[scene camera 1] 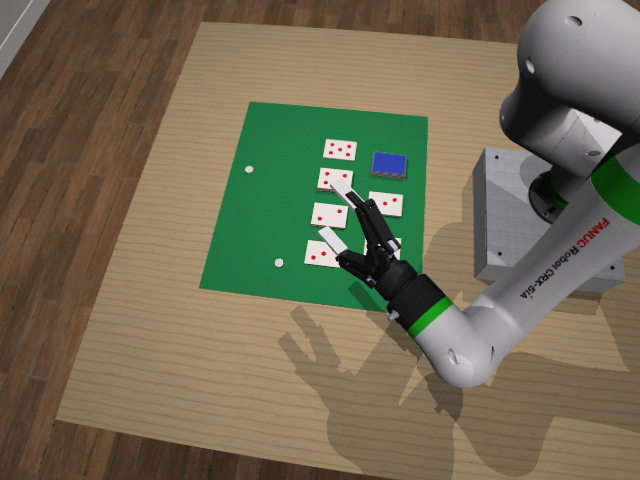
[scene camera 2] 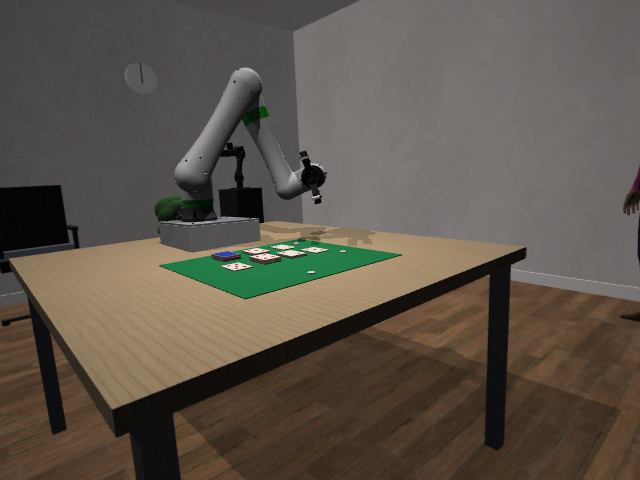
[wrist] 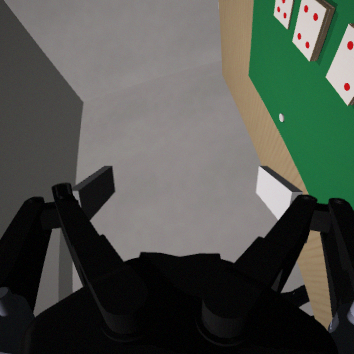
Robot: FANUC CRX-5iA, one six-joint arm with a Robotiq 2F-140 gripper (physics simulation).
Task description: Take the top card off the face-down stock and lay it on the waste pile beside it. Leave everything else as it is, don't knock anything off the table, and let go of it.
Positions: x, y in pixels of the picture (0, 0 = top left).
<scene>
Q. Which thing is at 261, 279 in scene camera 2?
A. A green mat.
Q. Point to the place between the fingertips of the gripper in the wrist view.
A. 184, 178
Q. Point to a green mat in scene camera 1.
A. At 266, 215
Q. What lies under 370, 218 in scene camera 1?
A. The gripper.
</scene>
